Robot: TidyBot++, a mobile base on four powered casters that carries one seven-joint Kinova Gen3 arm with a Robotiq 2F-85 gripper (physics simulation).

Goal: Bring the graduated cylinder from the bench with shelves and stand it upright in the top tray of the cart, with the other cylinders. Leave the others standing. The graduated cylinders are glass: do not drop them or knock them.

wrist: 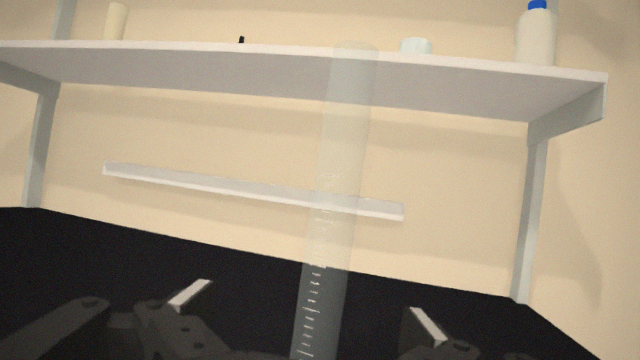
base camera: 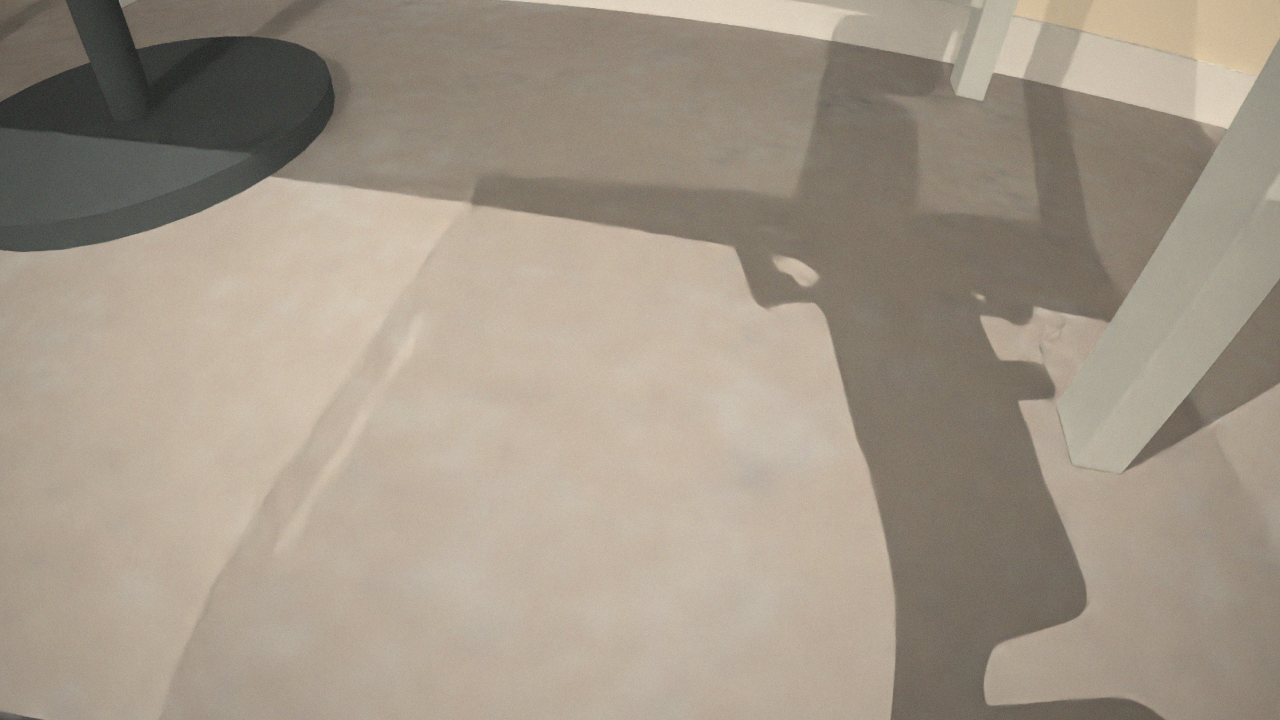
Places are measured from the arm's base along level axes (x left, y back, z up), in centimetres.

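Pixels of known places: gripper, between the fingertips: (wrist: 307, 315).
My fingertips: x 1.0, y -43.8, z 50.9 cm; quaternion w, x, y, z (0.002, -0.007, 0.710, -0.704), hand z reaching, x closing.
Note:
For each thing: its top centre in the pictures, then the offset to it from my fingertips. "*": a spot on its surface instead. Level surfaces: height alone.
- graduated cylinder, centre of its top: (wrist: 356, 49) dx -1.2, dy -15.7, dz +19.2 cm
- black bench top, height of its surface: dz -14.3 cm
- white bottle, centre of its top: (wrist: 537, 3) dx -37.8, dy -47.9, dz +49.2 cm
- pale blue container, centre of its top: (wrist: 415, 44) dx -15.7, dy -56.7, dz +40.4 cm
- cream container, centre of its top: (wrist: 118, 7) dx +65.4, dy -73.1, dz +49.2 cm
- bench leg, a spot on its surface: (base camera: 1163, 295) * dx -32.5, dy +3.0, dz -76.9 cm
The graduated cylinder (wrist: 332, 200) is clear glass with white marks and stands upright on the black bench top (wrist: 175, 260) in the wrist view. Its lower end is cut off by the bottom edge of the view. My gripper (wrist: 307, 315) is open, with one fingertip to the left of the cylinder and one to the right in the picture. Neither fingertip appears to touch it. How far the cylinder stands beyond the fingertips is hard to tell. The cart and its other cylinders do not show.
Above the bench a shelf (wrist: 300, 82) carries a white bottle (wrist: 536, 37) with a blue cap, a pale blue container (wrist: 416, 45) and a cream container (wrist: 116, 21). A ledge (wrist: 250, 191) runs along the wall. The base camera shows a bench leg (base camera: 1163, 295) and a round dark stool base (base camera: 116, 192).

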